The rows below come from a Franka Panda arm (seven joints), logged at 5 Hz.
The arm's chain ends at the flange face. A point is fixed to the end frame.
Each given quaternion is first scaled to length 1.
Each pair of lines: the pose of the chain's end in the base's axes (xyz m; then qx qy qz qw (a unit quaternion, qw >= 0)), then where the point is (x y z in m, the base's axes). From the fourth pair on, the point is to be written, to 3 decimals.
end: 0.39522 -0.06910 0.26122 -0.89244 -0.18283 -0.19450 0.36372
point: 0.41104 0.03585 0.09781
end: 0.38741 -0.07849 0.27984 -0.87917 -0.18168 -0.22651 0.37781
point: 0.41389 0.03367 0.12272
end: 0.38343 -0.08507 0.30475 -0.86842 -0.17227 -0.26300 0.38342
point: 0.42345 0.03132 0.15368
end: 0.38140 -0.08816 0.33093 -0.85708 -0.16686 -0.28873 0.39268
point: 0.430 0.033 0.186
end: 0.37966 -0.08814 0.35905 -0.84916 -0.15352 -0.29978 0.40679
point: 0.432 0.038 0.220
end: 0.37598 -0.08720 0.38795 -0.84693 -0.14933 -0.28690 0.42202
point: 0.423 0.043 0.251
